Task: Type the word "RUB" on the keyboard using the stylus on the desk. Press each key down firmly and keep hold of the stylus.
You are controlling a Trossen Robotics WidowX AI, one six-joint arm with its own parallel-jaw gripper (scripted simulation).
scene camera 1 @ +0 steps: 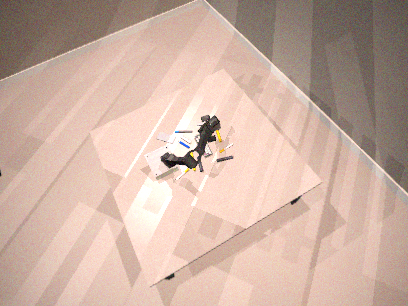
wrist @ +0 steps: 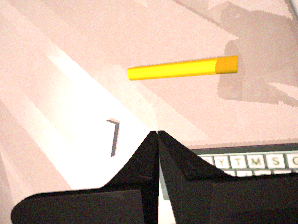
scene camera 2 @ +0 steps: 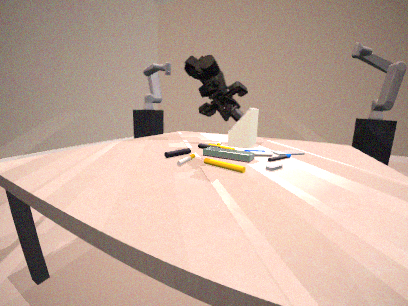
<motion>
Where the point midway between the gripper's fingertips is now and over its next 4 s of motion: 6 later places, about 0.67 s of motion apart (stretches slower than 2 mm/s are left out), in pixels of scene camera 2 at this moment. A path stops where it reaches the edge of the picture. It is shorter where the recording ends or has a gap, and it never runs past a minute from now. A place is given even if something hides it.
My gripper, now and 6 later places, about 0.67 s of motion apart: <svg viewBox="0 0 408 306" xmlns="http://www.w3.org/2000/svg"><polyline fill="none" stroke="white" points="226,120 242,148 228,147 216,145 231,146 240,141 243,134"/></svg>
</motion>
